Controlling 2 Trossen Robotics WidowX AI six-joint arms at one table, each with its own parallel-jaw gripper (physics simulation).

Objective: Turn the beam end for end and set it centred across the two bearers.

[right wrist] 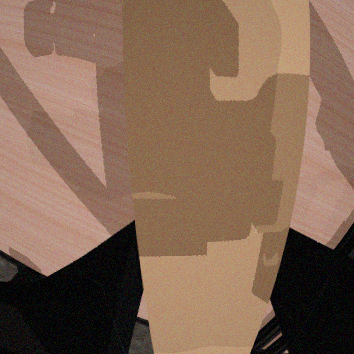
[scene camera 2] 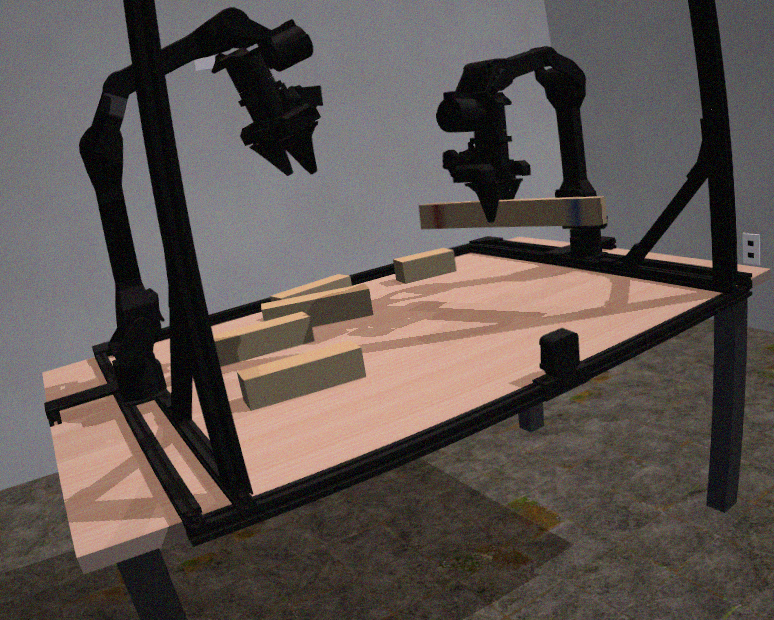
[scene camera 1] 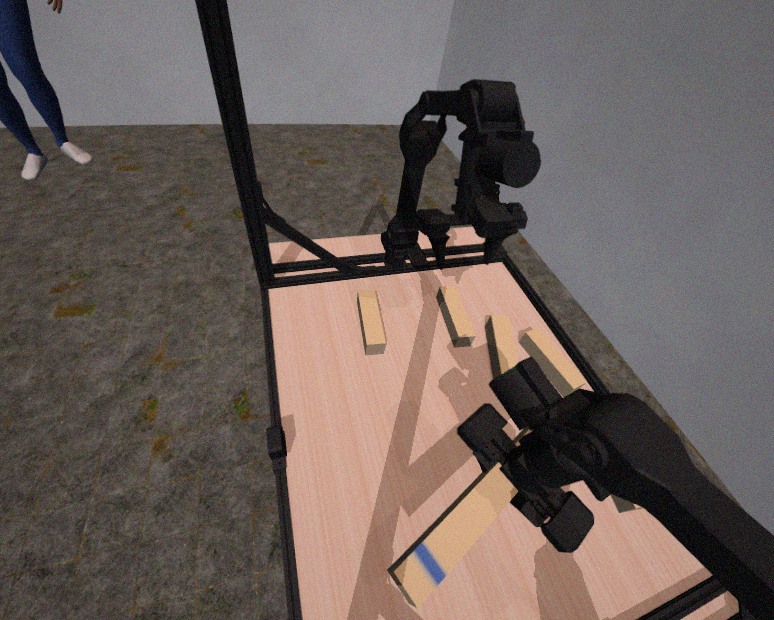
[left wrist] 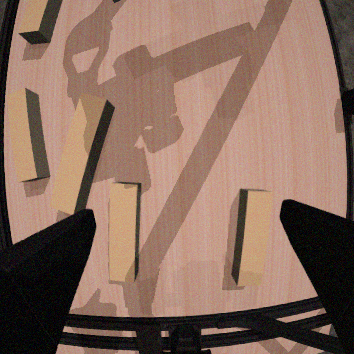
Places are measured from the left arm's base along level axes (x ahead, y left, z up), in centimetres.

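Where they show: left gripper, fingertip midpoint: [scene camera 2: 301,173] [scene camera 1: 463,266] [left wrist: 188,214]; right gripper, fingertip midpoint: [right wrist: 201,222] [scene camera 2: 497,220] [scene camera 1: 495,482]; left arm's base at its link origin: [scene camera 2: 143,395] [scene camera 1: 394,260] [left wrist: 184,335]; right arm's base at its link origin: [scene camera 2: 587,255].
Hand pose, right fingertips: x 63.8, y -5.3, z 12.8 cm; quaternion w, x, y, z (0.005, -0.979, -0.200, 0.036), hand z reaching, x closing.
Each offset is from my right fingertips to the top centre of the thing.
A long wooden beam @[dx +1.0, dy -2.2, dz +3.7 cm] [scene camera 1: 452,526] [scene camera 2: 536,213] [right wrist: 200,150] hangs level above the table, a blue band near one end, a red band near the other. In scene camera 2 blue is at right, red at left. My right gripper [scene camera 1: 516,481] [scene camera 2: 496,209] [right wrist: 201,222] is shut on it between the bands. Two roughly parallel wooden blocks, apparently the bearers, lie apart: one @[dx -43.0, dy -7.4, dz -10.3 cm] [scene camera 1: 371,319] [scene camera 2: 303,377] [left wrist: 256,235] and the other @[dx -40.6, dy +14.8, dz -10.3 cm] [scene camera 1: 457,315] [scene camera 2: 268,339] [left wrist: 123,232]. My left gripper [scene camera 1: 465,263] [scene camera 2: 301,171] [left wrist: 188,214] is open and empty, high above the table.
More wooden blocks lie near the far rail: a slanted one @[dx -26.9, dy +21.6, dz -9.7 cm] [scene camera 1: 500,342] [scene camera 2: 323,306] [left wrist: 82,155], one beside it @[dx -22.4, dy +33.2, dz -10.3 cm] [scene camera 1: 552,358] [left wrist: 22,137], and a short one @[dx +4.3, dy +32.0, dz -10.0 cm] [scene camera 2: 426,266] [left wrist: 37,17]. A black box [scene camera 2: 559,351] sits on the front rail. Black posts rise at the table's corners.
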